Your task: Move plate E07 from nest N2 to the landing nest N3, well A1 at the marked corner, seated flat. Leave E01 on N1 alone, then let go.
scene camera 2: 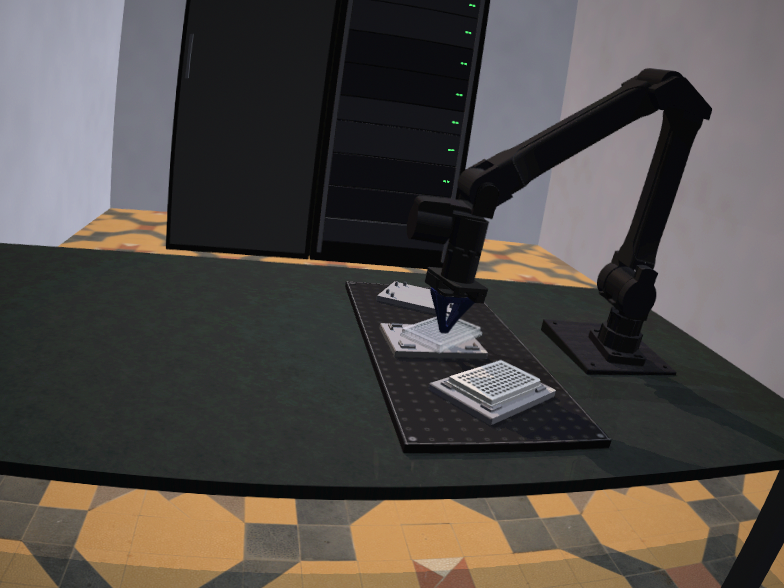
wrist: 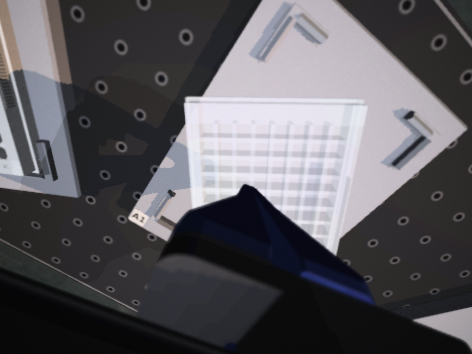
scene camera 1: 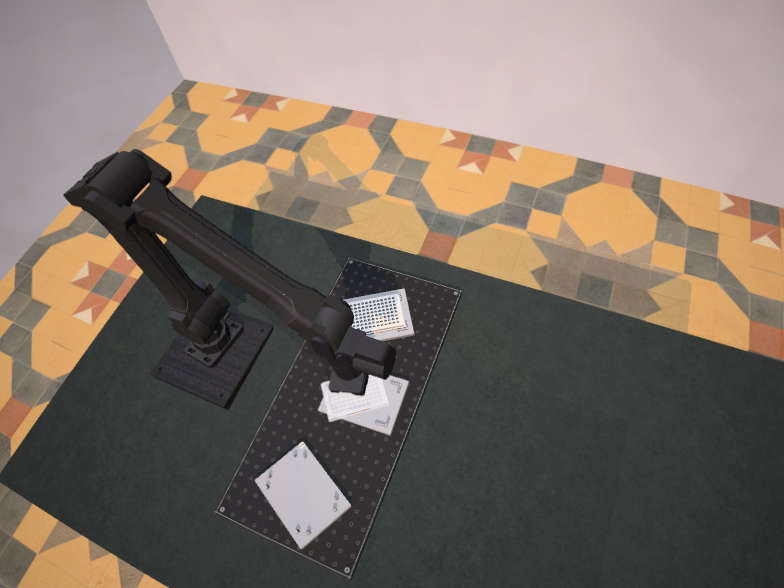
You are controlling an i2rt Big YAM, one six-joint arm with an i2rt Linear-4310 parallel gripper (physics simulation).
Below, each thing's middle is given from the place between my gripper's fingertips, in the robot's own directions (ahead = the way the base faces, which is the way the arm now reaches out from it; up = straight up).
Labels:
My hand is 20 mm to the left of the clear well plate [scene camera 2: 426, 333] and 10 mm above it.

